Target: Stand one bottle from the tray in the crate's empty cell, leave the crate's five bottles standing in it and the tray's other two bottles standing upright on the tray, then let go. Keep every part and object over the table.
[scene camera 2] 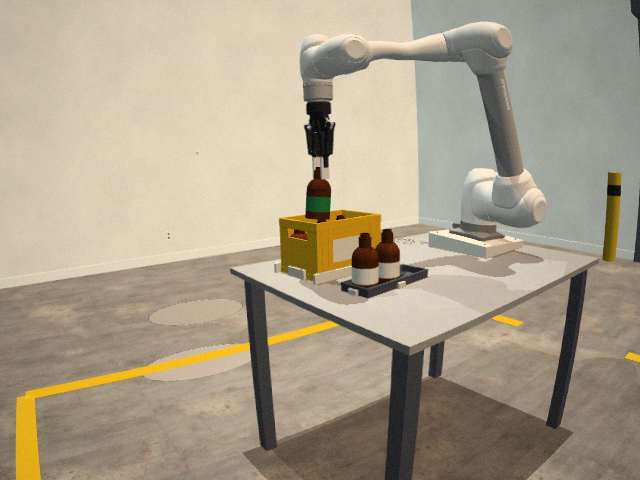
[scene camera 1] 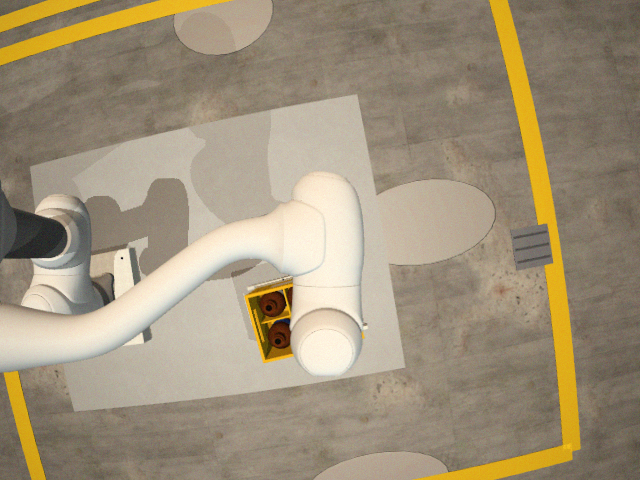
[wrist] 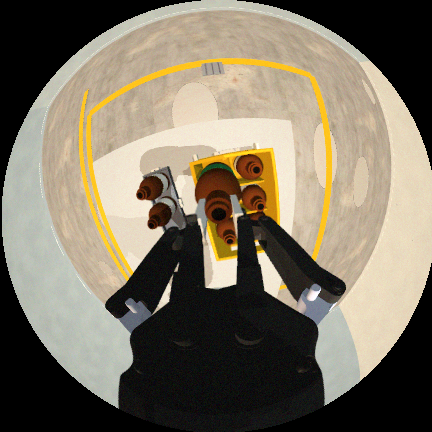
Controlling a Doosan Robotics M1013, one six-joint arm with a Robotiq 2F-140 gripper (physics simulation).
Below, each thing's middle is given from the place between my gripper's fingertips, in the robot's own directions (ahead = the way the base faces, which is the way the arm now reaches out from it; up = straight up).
The green-labelled bottle (scene camera 2: 318, 196) is 1 cm ahead of my hand and 4 cm below it.
